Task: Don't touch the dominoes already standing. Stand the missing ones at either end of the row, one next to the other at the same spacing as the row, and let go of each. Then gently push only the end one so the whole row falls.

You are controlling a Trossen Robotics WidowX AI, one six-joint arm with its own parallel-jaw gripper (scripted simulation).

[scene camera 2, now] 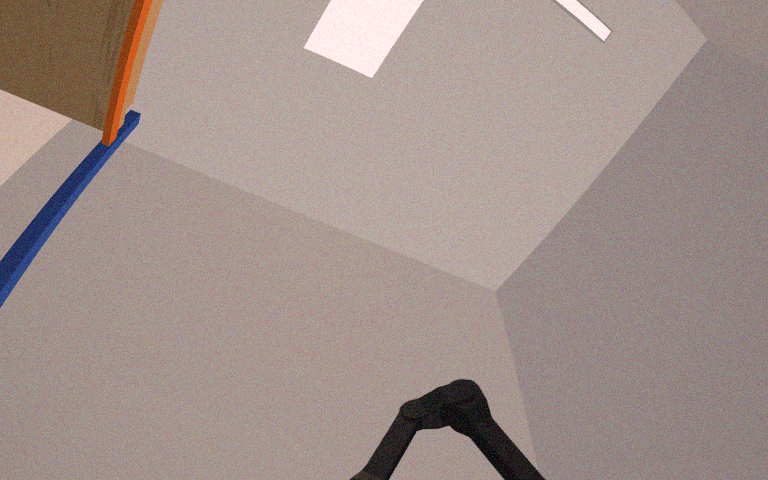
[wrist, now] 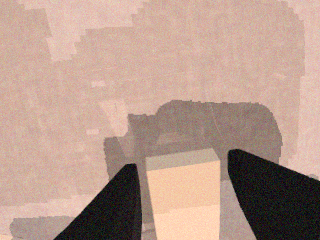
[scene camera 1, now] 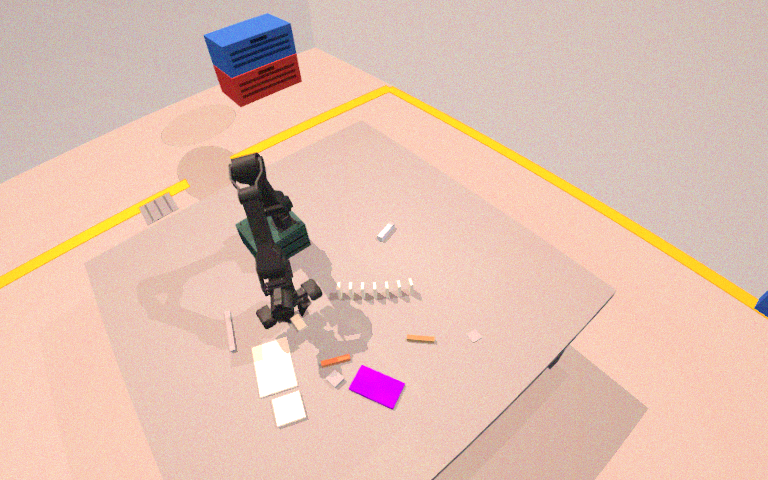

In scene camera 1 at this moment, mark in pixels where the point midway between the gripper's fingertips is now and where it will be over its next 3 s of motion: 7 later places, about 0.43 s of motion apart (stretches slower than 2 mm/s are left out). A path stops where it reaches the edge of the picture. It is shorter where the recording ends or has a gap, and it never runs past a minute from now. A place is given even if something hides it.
The gripper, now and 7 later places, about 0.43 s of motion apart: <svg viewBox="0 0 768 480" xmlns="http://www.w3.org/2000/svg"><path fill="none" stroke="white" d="M296 318L288 299L284 290L282 290L281 290L279 290L277 290L276 293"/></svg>
